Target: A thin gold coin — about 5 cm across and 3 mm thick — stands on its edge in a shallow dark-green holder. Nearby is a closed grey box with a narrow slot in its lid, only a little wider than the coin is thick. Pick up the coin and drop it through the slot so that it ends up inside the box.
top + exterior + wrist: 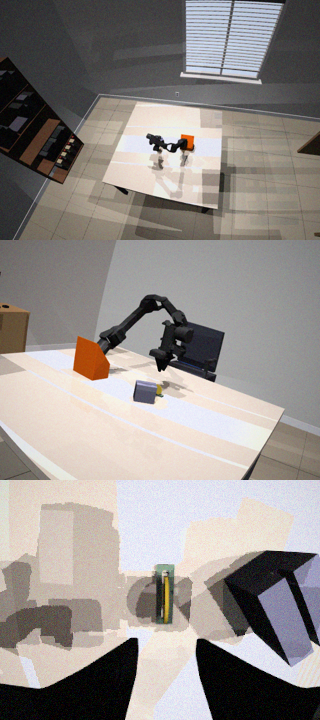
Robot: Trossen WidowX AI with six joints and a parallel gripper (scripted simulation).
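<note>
My gripper tip is now 9 cm above the coin.
</note>
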